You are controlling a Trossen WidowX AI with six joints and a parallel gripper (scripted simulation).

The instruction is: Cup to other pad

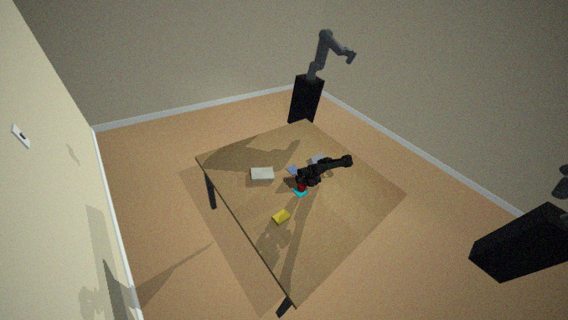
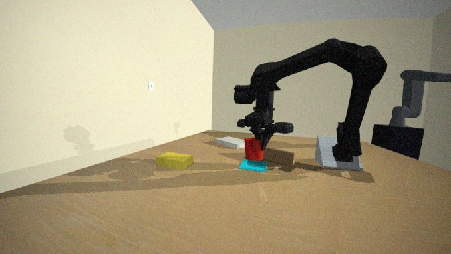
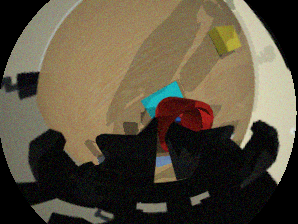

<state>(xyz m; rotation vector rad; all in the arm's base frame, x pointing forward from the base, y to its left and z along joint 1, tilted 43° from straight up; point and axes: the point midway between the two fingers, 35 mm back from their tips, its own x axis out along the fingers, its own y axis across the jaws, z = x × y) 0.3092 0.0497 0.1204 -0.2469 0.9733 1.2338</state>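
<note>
Now: gripper tip 20 mm short of the cyan pad, 20 mm to the left of it and 70 mm above it. Round my gripper tip: pale blue pad: 80 mm behind, 220 mm to the right, 70 mm below; brown block: 30 mm behind, 120 mm to the right, 50 mm below; red cup: 30 mm ahead, 20 mm to the right.
</note>
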